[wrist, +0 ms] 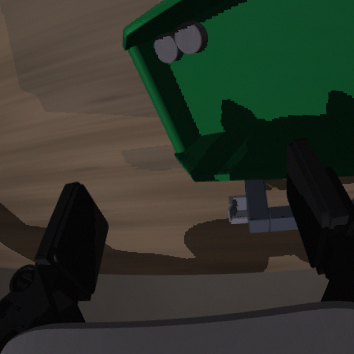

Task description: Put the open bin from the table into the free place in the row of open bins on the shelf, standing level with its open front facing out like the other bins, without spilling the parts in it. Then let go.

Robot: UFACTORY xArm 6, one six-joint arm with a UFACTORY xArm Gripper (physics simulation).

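Frame: origin at the arm's base, x up, y right, z ahead, level; metres.
Where they show: gripper, between the fingertips: (185, 186).
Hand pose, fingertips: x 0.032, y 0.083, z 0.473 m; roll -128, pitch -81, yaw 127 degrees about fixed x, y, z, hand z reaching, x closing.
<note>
Things, the pixels of their centre, and the offset from my fingertips. "spot": a spot on its surface instead. Level surfaces: height alone.
- green open bin, middle of its body: (239, 74) dy -0.005, dx -0.080, dz +0.030 m
- blue-grey bar piece, a spot on its surface: (258, 210) spot: dy +0.136, dx -0.089, dz +0.016 m
- brown wood-grained surface, height of its surface: dx -0.162 m
A green open bin (270, 65) fills the upper right of the wrist view, and its right part runs out of the frame. Two round grey parts (167, 48) (190, 38) lie inside it near its left wall. My gripper (185, 186) is wide open, with nothing between its fingers. The left finger is over the wood, apart from the bin; the right finger overlaps the bin's lower edge in the view, and I cannot tell if it touches. The free place in the row and the other bins do not show in this view. What the bin rests on is hidden.
A blue-grey bar piece (258, 210) with a light grey end shows just below the bin, beside the right finger. A brown wood-grained surface (75, 145) lies below, with dark shadows. A grey-brown band (190, 292) runs beyond its lower edge.
</note>
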